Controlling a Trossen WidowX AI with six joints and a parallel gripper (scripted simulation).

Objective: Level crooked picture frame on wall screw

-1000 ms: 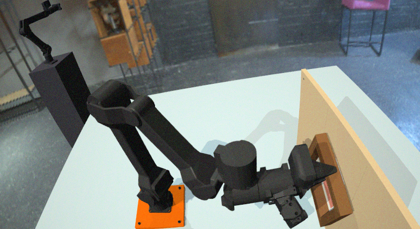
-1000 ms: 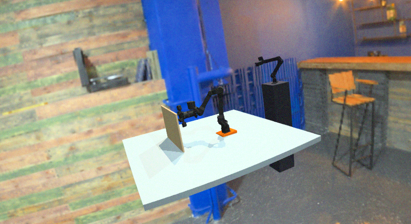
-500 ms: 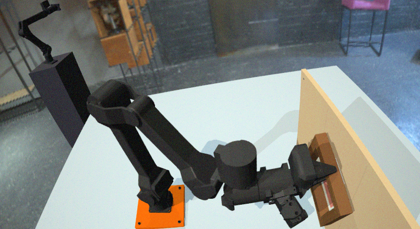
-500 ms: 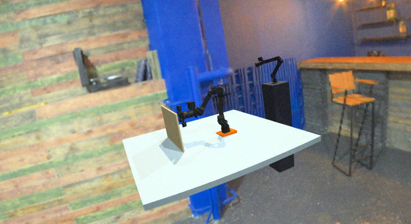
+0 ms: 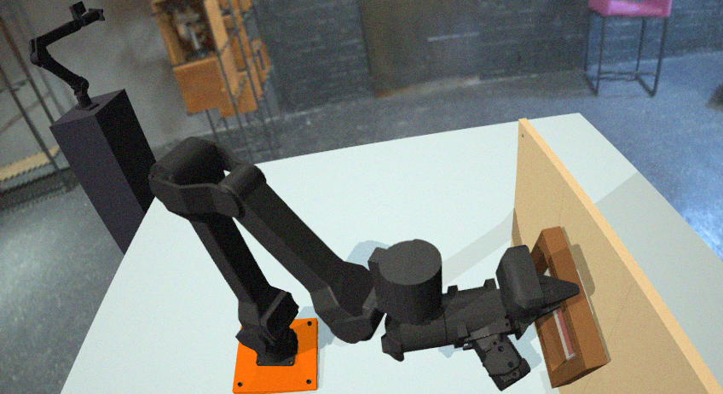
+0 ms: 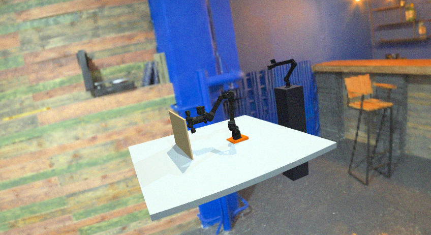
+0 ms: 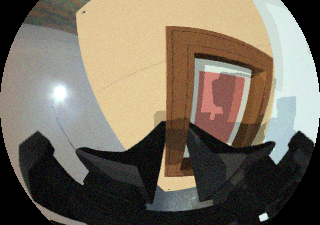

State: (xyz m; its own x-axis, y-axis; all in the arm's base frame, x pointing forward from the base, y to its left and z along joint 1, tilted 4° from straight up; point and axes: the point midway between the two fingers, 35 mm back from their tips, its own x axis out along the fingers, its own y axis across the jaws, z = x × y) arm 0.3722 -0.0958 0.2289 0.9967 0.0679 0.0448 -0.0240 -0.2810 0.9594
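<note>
Right now the brown picture frame is 1 cm to the left of my gripper tip and 5 cm below it. Round my gripper tip: tan wall board: 1 cm ahead, 2 cm to the left, 6 cm below.
</note>
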